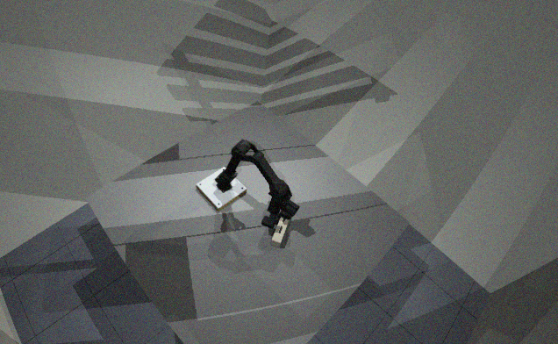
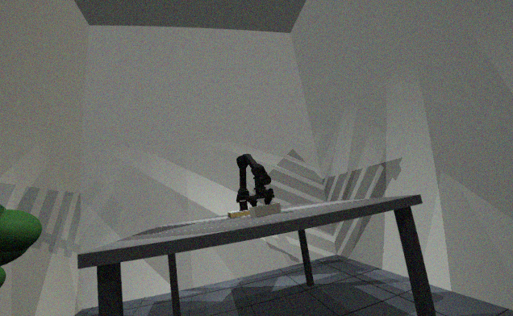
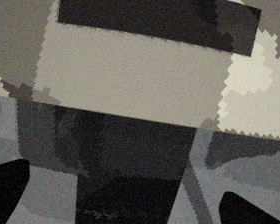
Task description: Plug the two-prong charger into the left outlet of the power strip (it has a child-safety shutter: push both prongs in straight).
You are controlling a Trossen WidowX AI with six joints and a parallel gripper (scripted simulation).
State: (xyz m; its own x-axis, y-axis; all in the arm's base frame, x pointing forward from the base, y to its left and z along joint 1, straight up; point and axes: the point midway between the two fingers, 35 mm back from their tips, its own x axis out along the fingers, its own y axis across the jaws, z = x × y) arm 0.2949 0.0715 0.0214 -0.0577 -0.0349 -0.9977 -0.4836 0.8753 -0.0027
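My gripper tip is 3 cm short of the two-prong charger, 2 cm to the right of it and 1 cm below it.
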